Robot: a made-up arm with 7 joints. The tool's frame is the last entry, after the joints. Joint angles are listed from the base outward.
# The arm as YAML. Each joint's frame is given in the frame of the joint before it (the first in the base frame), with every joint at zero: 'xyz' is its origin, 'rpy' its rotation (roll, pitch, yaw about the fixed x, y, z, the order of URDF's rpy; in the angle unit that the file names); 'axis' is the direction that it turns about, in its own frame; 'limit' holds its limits. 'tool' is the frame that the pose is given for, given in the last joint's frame.
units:
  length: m
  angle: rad
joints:
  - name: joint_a
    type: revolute
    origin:
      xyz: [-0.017, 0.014, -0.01]
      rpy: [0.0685, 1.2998, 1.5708]
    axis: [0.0, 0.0, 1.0]
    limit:
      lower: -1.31
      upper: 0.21
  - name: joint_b
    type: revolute
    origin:
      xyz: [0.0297, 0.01, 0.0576]
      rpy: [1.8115, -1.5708, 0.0]
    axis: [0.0, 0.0, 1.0]
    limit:
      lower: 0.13
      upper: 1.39
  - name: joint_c
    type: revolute
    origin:
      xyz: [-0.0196, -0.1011, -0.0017]
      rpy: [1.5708, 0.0, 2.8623]
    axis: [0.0, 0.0, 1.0]
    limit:
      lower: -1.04
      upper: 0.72
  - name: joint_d
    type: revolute
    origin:
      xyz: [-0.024, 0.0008, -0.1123]
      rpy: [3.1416, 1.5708, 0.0]
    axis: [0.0, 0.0, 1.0]
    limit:
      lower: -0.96
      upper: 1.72
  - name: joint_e
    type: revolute
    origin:
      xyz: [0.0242, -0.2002, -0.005]
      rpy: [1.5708, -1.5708, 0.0]
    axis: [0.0, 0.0, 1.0]
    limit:
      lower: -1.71
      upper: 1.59
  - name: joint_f
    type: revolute
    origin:
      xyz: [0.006, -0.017, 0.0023]
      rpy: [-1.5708, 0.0, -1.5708]
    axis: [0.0, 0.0, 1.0]
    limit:
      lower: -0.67
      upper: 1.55
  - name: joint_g
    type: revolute
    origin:
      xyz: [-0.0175, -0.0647, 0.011]
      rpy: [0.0, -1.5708, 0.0]
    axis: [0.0, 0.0, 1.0]
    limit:
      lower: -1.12
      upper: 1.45
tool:
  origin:
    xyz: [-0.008, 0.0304, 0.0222]
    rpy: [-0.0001, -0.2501, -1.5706]
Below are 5 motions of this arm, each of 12 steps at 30 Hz.
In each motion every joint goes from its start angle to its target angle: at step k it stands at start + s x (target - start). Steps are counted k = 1, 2, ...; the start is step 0. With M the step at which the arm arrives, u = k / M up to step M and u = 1 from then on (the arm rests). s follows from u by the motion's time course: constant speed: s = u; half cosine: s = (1 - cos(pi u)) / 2; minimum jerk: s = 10 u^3 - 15 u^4 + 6 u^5.
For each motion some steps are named. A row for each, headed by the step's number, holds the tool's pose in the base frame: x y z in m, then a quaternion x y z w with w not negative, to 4 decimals.
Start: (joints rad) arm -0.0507 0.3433 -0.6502 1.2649 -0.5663 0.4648 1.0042
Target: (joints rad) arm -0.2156 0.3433 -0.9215 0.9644 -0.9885 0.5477 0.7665
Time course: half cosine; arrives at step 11
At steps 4, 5, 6, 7, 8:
4: -0.0243 0.1938 -0.4866 0.4600 0.6305 0.1994 0.5925
5: -0.0075 0.1825 -0.4867 0.4282 0.6351 0.1881 0.6148
6: 0.0091 0.1702 -0.4858 0.3944 0.6398 0.1736 0.6364
7: 0.0241 0.1580 -0.4841 0.3616 0.6442 0.1570 0.6554
8: 0.0363 0.1470 -0.4820 0.3326 0.6482 0.1405 0.6705

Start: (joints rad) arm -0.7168 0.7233 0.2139 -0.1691 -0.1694 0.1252 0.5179
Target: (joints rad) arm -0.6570 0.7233 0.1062 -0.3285 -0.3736 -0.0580 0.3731
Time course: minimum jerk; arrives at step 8
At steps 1, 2, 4, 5, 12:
1: 0.2772 0.2014 0.0064 0.1823 -0.4527 0.2554 0.8346
2: 0.2746 0.1981 0.0061 0.1748 -0.4598 0.2384 0.8374
4: 0.2627 0.1844 0.0045 0.1390 -0.4894 0.1611 0.8457
5: 0.2558 0.1775 0.0033 0.1173 -0.5044 0.1175 0.8474
12: 0.2472 0.1697 0.0016 0.0892 -0.5211 0.0648 0.8464

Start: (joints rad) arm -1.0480 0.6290 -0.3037 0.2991 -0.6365 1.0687 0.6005
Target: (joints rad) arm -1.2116 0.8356 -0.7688 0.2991 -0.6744 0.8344 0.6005
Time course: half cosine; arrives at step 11
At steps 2, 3, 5, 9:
2: 0.4084 0.1159 -0.0842 0.2463 0.1667 0.1296 0.9459
3: 0.4088 0.1130 -0.0818 0.2620 0.1540 0.1258 0.9444
5: 0.4093 0.1066 -0.0767 0.3043 0.1210 0.1151 0.9378
9: 0.4082 0.1016 -0.0728 0.3805 0.0676 0.0946 0.9174

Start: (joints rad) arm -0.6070 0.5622 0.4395 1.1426 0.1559 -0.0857 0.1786
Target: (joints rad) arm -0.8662 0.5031 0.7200 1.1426 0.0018 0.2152 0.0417
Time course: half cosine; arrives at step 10
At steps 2, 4, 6, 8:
2: 0.2312 0.3304 -0.2996 0.2062 0.1581 0.2950 0.9195
4: 0.2501 0.3282 -0.2909 0.1379 0.1593 0.3118 0.9265
6: 0.2726 0.3241 -0.2802 0.0479 0.1586 0.3211 0.9324
8: 0.2902 0.3195 -0.2714 -0.0281 0.1562 0.3192 0.9343

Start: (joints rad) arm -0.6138 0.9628 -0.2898 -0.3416 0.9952 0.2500 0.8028
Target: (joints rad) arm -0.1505 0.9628 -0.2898 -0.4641 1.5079 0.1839 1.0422
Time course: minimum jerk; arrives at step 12
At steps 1, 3, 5, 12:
1: 0.2832 0.1231 -0.0702 0.6484 -0.6061 0.1856 0.4218
3: 0.2782 0.1250 -0.0817 0.6556 -0.6118 0.1771 0.4057
5: 0.2639 0.1295 -0.1089 0.6696 -0.6274 0.1527 0.3670
12: 0.2141 0.1405 -0.1706 0.6788 -0.6781 0.0674 0.2736

